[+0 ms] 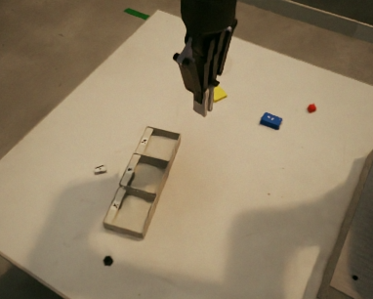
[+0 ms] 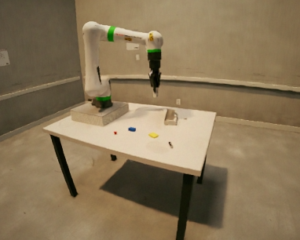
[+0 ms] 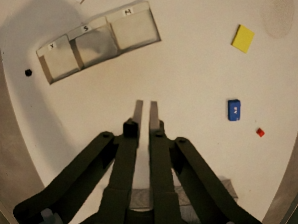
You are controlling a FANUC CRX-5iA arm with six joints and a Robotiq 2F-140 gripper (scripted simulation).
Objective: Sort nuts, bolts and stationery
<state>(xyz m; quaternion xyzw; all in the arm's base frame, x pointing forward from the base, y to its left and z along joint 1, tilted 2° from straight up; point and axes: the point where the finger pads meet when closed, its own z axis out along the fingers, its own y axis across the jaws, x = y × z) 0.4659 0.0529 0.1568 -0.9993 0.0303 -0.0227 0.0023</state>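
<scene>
Now: the pale bin 200 mm below my hand, 110 mm to the left of it and 70 mm ahead of it. From my hand the other things lie so: yellow pad (220 mm below, 200 mm to the right, 100 mm ahead); then grey item (210 mm below, 170 mm ahead, 150 mm to the left); then black nut (280 mm to the left, 220 mm below, 10 mm ahead).
</scene>
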